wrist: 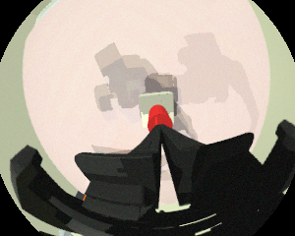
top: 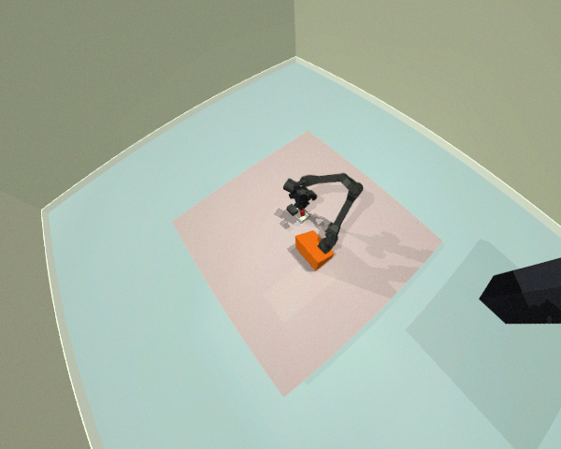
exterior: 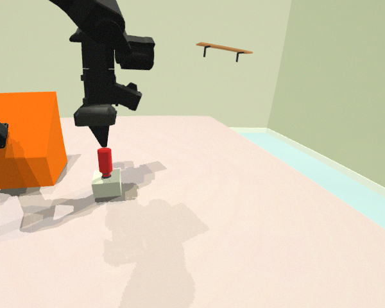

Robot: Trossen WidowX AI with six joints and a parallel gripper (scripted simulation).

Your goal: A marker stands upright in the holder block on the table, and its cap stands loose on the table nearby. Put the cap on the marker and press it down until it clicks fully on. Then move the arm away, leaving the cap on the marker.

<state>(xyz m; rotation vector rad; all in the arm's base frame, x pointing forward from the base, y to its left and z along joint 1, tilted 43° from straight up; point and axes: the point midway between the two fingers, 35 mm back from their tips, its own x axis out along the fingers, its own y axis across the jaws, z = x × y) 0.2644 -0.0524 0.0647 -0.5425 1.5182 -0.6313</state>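
The red cap lies 3 cm below my gripper tip. Also, from my gripper tip: pale holder block 9 cm below.
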